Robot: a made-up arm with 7 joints. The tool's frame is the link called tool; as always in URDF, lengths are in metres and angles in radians. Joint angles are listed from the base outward. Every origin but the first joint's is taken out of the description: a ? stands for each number. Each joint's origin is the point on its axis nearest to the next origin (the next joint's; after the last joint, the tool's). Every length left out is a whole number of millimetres.
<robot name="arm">
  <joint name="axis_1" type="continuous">
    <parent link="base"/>
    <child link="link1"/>
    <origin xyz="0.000 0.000 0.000" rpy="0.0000 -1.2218 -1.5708"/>
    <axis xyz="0 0 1"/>
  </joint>
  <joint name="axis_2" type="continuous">
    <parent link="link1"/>
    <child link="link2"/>
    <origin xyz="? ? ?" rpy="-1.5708 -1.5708 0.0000"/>
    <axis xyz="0 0 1"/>
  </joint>
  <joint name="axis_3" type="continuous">
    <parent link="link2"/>
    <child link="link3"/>
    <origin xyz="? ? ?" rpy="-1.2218 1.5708 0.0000"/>
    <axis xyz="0 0 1"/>
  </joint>
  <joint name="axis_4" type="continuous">
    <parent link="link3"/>
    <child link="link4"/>
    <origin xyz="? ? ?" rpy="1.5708 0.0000 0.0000"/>
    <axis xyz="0 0 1"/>
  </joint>
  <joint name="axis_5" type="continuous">
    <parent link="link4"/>
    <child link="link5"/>
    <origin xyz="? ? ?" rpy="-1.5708 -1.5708 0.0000"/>
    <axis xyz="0 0 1"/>
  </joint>
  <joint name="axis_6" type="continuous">
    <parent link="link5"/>
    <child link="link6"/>
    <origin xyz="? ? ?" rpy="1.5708 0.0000 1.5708"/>
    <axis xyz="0 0 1"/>
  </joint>
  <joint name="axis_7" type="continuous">
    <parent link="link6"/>
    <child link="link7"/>
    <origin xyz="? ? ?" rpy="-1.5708 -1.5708 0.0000"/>
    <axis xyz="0 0 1"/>
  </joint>
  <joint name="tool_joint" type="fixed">
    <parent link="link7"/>
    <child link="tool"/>
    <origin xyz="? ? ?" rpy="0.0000 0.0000 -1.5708"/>
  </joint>
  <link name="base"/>
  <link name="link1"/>
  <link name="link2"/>
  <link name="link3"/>
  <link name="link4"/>
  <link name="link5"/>
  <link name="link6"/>
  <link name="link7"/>
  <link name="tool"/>
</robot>
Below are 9 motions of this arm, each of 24 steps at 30 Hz.
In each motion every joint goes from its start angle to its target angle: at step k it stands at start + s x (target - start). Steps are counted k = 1, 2, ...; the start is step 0. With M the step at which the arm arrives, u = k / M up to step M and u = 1 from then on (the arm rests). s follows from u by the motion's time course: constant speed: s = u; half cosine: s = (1 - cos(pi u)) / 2; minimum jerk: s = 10 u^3 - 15 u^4 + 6 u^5.
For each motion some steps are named. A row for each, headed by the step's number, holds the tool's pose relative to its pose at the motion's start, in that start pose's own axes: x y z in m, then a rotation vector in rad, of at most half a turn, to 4 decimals.
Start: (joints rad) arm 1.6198 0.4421 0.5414 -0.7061 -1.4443 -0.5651 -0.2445
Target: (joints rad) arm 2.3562 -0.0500 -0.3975 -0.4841 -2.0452 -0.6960 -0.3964
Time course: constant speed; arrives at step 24
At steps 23, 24:
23: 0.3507 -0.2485 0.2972 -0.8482 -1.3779 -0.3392
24: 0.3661 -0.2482 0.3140 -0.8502 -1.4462 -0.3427

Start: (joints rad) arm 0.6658 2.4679 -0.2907 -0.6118 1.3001 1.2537 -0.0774
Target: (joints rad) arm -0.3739 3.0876 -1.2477 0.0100 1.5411 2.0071 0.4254
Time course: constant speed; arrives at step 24
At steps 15, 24:
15: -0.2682 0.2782 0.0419 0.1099 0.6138 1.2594
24: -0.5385 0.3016 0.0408 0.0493 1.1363 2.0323

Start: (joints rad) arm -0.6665 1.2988 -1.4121 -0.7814 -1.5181 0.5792 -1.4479
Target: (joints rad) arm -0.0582 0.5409 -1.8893 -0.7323 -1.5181 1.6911 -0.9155
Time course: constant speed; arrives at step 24
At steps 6, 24:
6: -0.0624 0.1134 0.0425 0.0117 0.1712 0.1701
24: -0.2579 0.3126 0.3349 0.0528 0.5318 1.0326

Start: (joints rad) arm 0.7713 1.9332 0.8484 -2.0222 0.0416 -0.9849 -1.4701
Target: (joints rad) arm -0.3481 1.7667 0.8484 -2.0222 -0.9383 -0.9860 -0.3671
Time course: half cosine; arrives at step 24
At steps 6, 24:
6: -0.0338 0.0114 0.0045 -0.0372 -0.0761 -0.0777
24: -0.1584 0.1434 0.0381 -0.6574 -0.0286 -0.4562

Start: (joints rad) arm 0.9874 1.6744 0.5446 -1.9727 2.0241 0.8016 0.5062
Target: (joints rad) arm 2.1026 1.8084 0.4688 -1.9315 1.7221 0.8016 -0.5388
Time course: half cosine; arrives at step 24
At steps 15, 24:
15: -0.0979 0.1190 -0.0201 0.3935 0.6712 -0.4328
24: -0.1582 0.1567 -0.0001 0.3402 1.0817 -0.5929

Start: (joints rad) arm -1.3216 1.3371 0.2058 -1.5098 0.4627 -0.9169 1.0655
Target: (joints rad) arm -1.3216 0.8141 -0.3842 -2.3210 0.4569 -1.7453 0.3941
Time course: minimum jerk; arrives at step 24
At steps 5, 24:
5: -0.0205 -0.0122 0.0016 -0.0703 -0.0326 0.0202
24: -0.1809 -0.2735 -0.0219 -0.4462 -1.3056 0.3478

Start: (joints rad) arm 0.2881 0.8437 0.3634 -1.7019 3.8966 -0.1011 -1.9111
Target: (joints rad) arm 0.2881 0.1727 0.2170 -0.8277 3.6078 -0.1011 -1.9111
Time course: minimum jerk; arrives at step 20
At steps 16, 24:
16: -0.2606 0.1984 0.1591 1.0047 0.0583 0.3495
24: -0.2821 0.1995 0.1728 1.0629 0.0881 0.3671

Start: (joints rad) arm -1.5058 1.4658 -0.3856 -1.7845 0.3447 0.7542 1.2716
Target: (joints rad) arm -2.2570 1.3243 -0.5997 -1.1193 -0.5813 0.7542 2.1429
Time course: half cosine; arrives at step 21
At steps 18, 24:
18: 0.1602 -0.0204 -0.0522 0.1961 -0.9239 0.4104
24: 0.1694 -0.0218 -0.0519 0.1949 -0.9690 0.4251

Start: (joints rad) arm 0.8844 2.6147 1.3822 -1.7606 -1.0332 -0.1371 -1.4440
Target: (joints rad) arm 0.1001 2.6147 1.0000 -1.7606 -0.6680 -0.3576 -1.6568
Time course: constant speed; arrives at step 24
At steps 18, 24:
18: -0.1020 -0.1075 0.0693 0.0102 -0.0561 -0.2552
24: -0.1401 -0.1310 0.1019 -0.0036 -0.0779 -0.3284

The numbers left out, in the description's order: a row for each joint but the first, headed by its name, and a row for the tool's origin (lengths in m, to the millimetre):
axis_2: 0.000 0.000 0.000
axis_3: -0.116 -0.318 0.000
axis_4: -0.038 0.000 0.000
axis_5: 0.026 -0.214 0.000
axis_6: 0.000 0.000 0.000
axis_7: 0.000 0.000 0.000
tool: 0.000 0.000 0.000

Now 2 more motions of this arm.
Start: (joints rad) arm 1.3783 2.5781 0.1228 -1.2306 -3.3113 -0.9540 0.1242
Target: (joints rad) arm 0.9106 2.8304 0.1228 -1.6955 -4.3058 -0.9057 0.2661
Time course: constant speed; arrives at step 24
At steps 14, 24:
14: 0.0435 -0.1158 0.0288 -0.7051 0.1369 -0.1227
24: 0.0867 -0.1804 0.0699 -1.2110 0.1759 -0.2862

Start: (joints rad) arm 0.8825 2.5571 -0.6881 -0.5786 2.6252 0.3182 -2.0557
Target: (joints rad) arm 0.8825 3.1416 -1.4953 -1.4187 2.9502 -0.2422 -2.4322
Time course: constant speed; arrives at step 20
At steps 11, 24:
11: 0.0059 0.0246 0.0554 -0.0257 0.1346 -0.4583
24: -0.0277 0.0200 0.1420 -0.1374 0.3943 -0.6886

